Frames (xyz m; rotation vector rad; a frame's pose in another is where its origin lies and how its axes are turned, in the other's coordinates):
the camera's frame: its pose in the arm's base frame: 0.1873 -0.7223 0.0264 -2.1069 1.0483 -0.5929
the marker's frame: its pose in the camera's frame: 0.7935 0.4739 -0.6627 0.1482 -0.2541 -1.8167
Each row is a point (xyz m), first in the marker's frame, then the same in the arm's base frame.
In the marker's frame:
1: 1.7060 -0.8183 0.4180
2: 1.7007 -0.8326 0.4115
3: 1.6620 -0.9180 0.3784
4: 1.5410 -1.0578 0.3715
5: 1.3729 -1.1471 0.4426
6: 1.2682 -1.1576 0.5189
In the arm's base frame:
1: 0.0957 -0.0599 0.9516
2: 0.0791 -0.0586 0.9512
3: -0.0194 -0.0520 0.9397
4: -0.1798 -0.0533 0.8475
5: -0.2802 -0.0725 0.6719
6: -0.2914 -0.0934 0.5441

